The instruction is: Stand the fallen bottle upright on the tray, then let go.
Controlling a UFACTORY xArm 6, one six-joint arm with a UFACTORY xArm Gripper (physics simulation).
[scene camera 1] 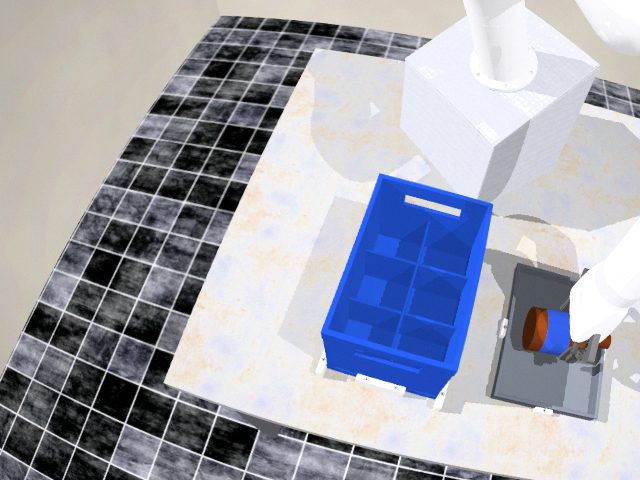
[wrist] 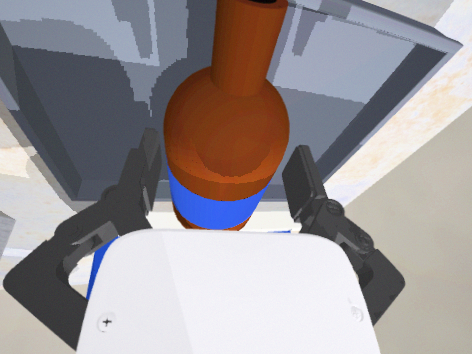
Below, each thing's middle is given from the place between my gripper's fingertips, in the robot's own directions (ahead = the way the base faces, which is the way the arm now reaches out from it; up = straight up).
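My hand's sitting 10 mm to the right of the orange-brown bottle (wrist: 226,128).
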